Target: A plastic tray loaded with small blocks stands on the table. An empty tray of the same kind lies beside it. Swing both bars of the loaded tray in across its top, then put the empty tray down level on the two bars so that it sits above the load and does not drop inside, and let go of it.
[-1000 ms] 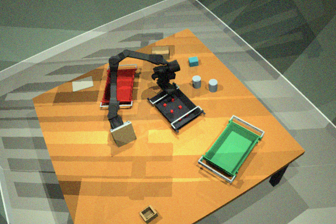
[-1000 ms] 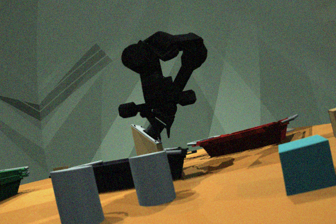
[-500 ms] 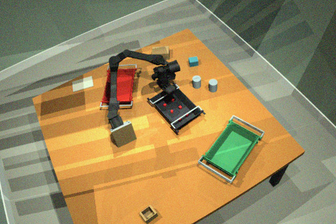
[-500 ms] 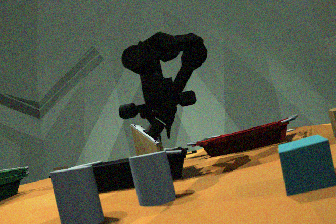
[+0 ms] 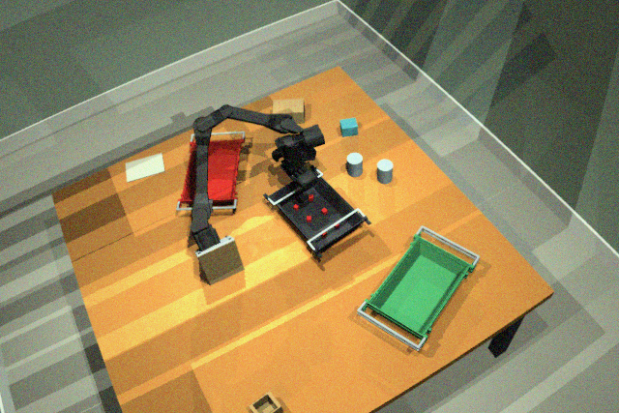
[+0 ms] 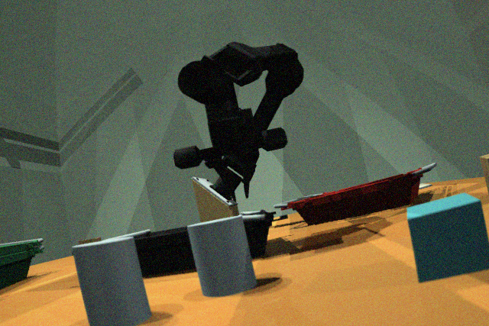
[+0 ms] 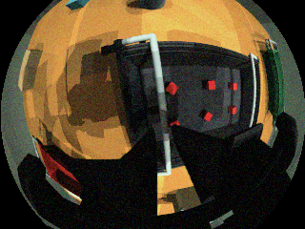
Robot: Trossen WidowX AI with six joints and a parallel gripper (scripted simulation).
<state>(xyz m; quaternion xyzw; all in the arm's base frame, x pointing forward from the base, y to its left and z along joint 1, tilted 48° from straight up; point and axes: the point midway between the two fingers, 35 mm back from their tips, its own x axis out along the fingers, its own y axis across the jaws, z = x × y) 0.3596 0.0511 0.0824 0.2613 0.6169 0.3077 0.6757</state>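
Now: the red tray 210 mm behind my gripper tip, 250 mm to the left of it and 40 mm below it. From my gripper tip the other things lie so: white sheet (420 mm behind, 470 mm to the left, 90 mm below); then small crate (440 mm behind, 600 mm to the right, 70 mm below); then teal cube (320 mm ahead, 180 mm to the left, 70 mm below).
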